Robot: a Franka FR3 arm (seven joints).
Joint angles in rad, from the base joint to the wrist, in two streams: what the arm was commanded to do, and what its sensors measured. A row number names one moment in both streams.
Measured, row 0:
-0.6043, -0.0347, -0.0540, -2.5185, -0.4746, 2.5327, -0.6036
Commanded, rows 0 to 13:
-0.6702, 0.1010, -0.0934, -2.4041, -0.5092, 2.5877, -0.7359
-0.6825, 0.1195, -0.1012, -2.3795, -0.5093, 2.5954, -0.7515
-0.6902, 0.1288, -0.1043, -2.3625, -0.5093, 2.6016, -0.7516
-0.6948, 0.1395, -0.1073, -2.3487, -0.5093, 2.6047, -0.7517
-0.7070, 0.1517, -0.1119, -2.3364, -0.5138, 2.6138, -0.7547
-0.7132, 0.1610, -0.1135, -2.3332, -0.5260, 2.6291, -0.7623
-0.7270, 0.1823, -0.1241, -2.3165, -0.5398, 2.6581, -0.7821
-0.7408, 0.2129, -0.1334, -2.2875, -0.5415, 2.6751, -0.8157
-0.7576, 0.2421, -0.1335, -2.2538, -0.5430, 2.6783, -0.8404
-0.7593, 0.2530, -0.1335, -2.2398, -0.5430, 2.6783, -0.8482
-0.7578, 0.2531, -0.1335, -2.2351, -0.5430, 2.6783, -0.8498
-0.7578, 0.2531, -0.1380, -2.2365, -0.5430, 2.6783, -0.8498
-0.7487, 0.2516, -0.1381, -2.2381, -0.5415, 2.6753, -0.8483
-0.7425, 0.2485, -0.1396, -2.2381, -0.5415, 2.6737, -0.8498
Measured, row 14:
-0.7430, 0.2004, -0.1390, -2.2595, -0.5261, 2.6522, -0.8390
